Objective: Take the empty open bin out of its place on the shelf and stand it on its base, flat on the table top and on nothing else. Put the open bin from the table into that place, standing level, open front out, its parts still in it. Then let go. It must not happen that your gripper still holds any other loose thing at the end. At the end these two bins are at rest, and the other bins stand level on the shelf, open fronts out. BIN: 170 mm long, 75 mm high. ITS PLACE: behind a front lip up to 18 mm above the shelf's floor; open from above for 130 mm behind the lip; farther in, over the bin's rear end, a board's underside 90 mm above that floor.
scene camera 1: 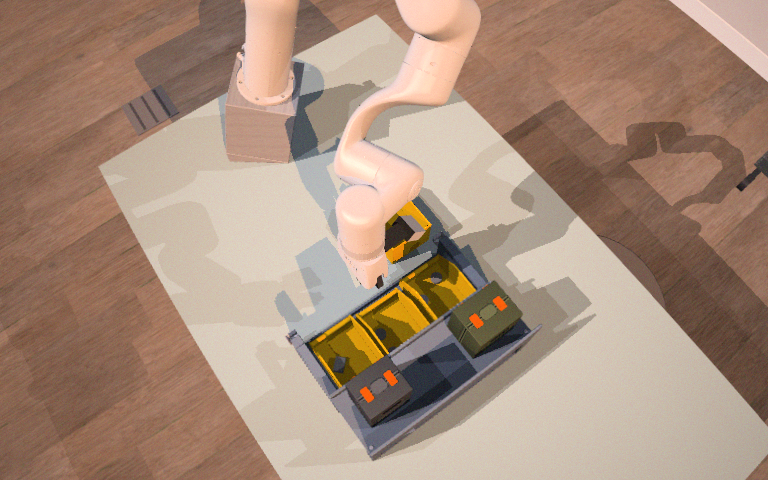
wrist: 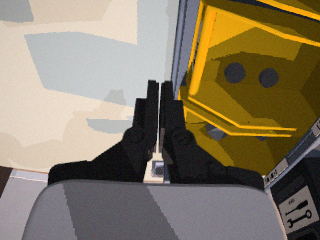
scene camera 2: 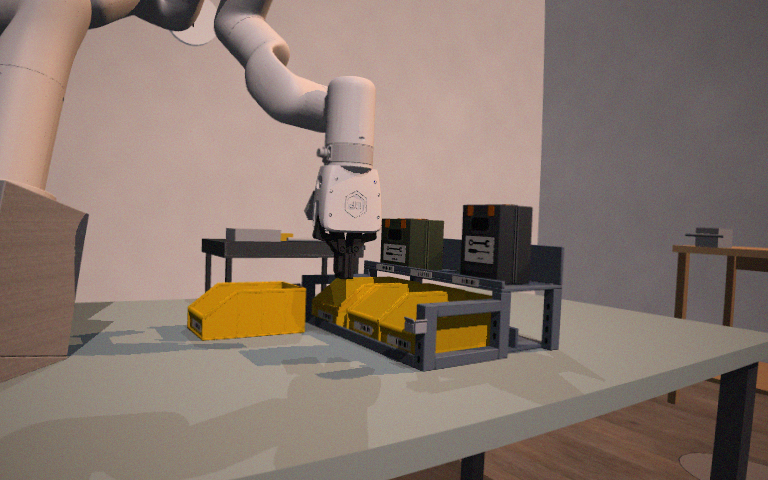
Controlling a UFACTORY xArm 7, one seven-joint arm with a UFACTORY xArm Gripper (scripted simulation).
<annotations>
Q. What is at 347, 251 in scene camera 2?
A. My gripper.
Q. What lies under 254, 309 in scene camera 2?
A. A yellow bin.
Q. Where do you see a yellow bin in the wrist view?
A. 240, 148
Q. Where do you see a yellow bin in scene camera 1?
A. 403, 248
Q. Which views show the yellow bin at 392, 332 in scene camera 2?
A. Scene camera 1, the wrist view and scene camera 2: all of them.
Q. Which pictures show the yellow bin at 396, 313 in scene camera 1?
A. Scene camera 1, the wrist view and scene camera 2: all of them.
</annotations>
